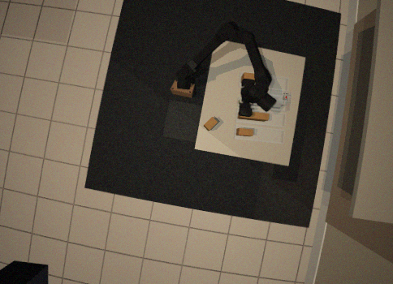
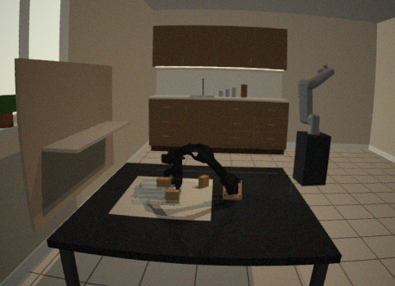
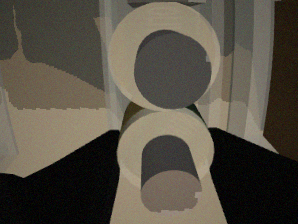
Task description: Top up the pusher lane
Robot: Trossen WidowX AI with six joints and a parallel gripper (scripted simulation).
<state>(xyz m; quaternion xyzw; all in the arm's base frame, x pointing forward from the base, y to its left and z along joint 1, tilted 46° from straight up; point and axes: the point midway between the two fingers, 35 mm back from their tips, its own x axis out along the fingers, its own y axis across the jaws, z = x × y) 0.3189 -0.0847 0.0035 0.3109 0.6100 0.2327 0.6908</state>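
My gripper tip is now 15 cm short of the pusher lane, 2 cm to the right of it and 1 cm above it. From my gripper tip the other things lie so: tan block: 17 cm behind, 14 cm to the right, 1 cm above.
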